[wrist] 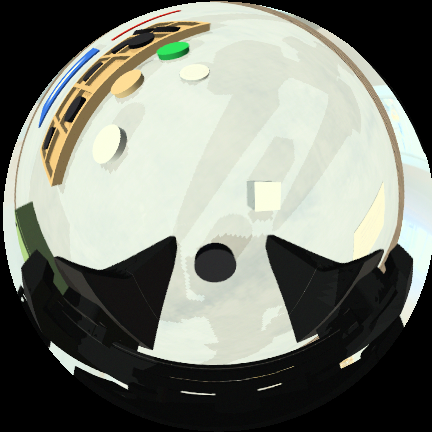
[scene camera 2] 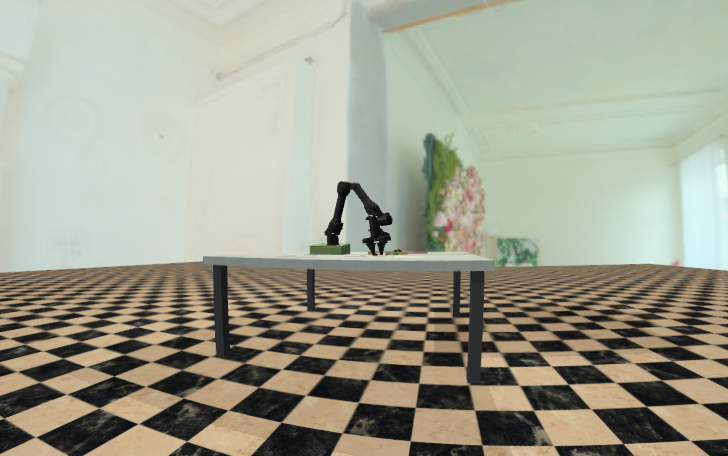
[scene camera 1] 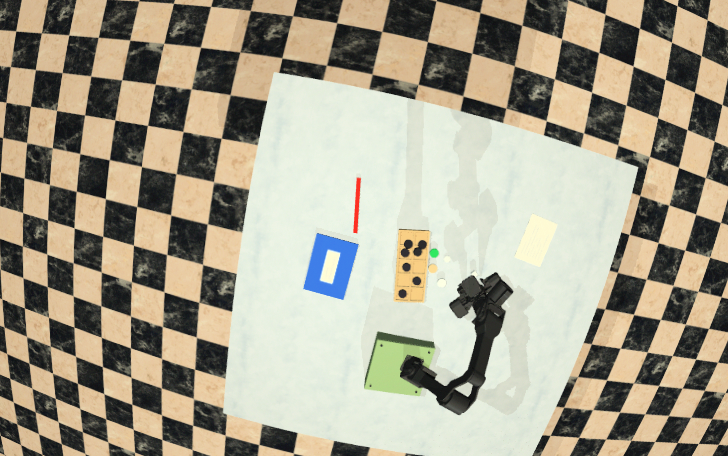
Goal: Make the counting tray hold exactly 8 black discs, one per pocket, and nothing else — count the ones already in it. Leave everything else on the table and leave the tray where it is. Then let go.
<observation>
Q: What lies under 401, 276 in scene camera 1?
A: A tan counting tray.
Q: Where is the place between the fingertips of my gripper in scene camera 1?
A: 472, 285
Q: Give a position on a tan counting tray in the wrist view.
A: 55, 158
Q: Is my gripper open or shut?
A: Open.
</observation>
